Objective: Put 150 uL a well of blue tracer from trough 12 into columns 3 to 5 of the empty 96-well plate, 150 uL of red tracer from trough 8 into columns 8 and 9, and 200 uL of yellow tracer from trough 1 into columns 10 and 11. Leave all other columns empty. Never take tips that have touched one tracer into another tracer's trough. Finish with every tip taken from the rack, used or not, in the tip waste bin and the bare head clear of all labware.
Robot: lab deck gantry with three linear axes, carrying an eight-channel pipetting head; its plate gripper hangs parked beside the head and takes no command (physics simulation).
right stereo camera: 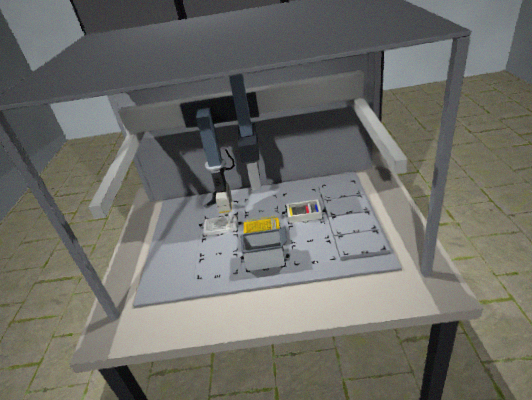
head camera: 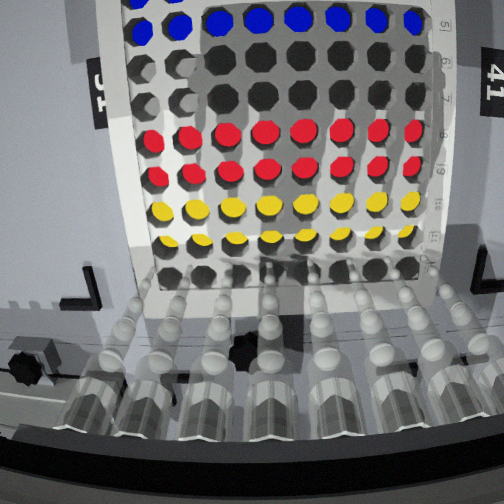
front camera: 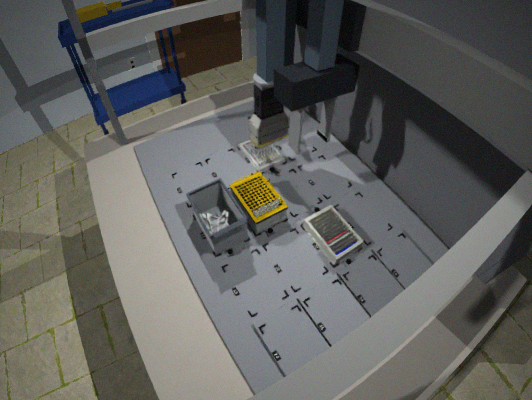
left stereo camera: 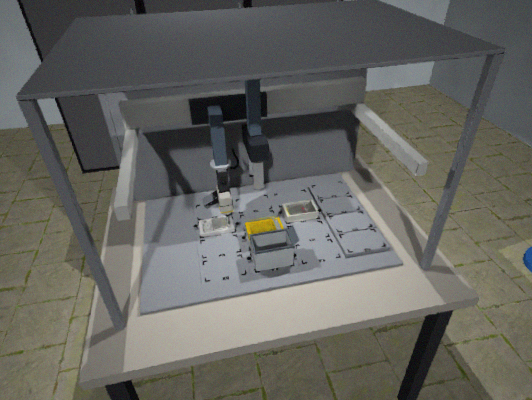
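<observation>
The 96-well plate (head camera: 200, 302) (left stereo camera: 215, 233) stands under the pipetting head (front camera: 268, 129). In the head view columns 5 (blue), 8 and 9 (red), 10 and 11 (yellow) hold liquid; 6, 7 and 12 look dark. Part of column 4 shows blue. Eight clear tips (head camera: 270, 300) are on the head, their ends seen over column 12; their height is unclear. The tip rack (front camera: 270, 215) keeps tips at its front end. The waste bin (front camera: 230, 240) holds used tips (front camera: 217, 220). The trough reservoir (front camera: 320, 244) (right stereo camera: 306, 217) shows red, blue and yellow. My parked gripper (front camera: 309, 144) is open and empty.
The rack stands between the bin and the reservoir, close beside the bin. The plate is behind the rack in the front view. A back wall (front camera: 415, 200) rises behind the deck. A blue cart (front camera: 140, 92) stands outside the frame.
</observation>
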